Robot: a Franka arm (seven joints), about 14 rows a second.
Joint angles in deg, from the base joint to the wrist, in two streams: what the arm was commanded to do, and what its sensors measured. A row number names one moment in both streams.
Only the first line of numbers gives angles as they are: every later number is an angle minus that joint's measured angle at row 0.
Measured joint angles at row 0: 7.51 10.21 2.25 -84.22 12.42 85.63 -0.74
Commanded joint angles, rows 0 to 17: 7.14 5.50 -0.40 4.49 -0.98 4.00 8.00; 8.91 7.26 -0.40 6.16 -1.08 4.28 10.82; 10.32 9.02 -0.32 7.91 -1.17 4.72 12.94; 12.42 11.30 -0.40 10.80 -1.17 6.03 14.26; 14.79 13.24 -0.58 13.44 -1.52 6.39 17.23; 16.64 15.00 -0.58 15.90 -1.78 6.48 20.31; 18.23 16.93 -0.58 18.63 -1.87 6.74 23.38; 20.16 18.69 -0.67 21.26 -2.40 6.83 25.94; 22.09 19.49 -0.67 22.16 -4.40 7.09 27.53; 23.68 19.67 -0.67 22.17 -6.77 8.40 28.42; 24.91 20.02 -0.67 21.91 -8.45 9.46 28.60; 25.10 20.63 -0.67 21.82 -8.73 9.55 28.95; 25.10 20.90 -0.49 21.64 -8.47 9.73 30.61; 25.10 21.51 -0.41 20.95 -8.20 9.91 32.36; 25.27 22.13 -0.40 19.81 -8.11 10.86 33.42; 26.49 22.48 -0.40 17.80 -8.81 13.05 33.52; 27.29 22.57 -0.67 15.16 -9.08 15.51 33.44; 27.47 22.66 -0.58 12.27 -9.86 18.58 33.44
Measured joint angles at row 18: 25.97 22.89 -0.20 17.20 -8.07 13.81 31.72
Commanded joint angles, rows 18 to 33: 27.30 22.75 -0.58 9.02 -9.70 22.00 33.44; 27.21 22.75 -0.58 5.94 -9.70 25.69 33.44; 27.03 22.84 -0.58 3.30 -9.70 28.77 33.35; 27.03 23.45 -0.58 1.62 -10.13 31.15 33.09; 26.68 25.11 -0.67 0.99 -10.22 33.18 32.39; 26.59 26.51 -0.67 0.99 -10.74 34.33 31.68; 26.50 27.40 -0.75 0.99 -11.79 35.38 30.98; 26.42 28.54 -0.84 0.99 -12.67 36.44 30.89; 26.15 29.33 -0.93 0.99 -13.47 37.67 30.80; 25.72 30.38 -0.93 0.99 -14.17 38.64 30.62; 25.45 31.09 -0.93 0.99 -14.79 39.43 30.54; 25.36 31.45 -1.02 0.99 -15.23 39.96 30.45; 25.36 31.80 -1.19 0.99 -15.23 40.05 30.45; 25.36 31.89 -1.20 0.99 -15.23 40.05 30.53; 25.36 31.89 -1.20 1.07 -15.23 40.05 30.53; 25.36 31.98 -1.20 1.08 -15.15 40.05 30.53
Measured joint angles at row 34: 25.73 32.29 -1.60 1.38 -14.36 39.38 31.10
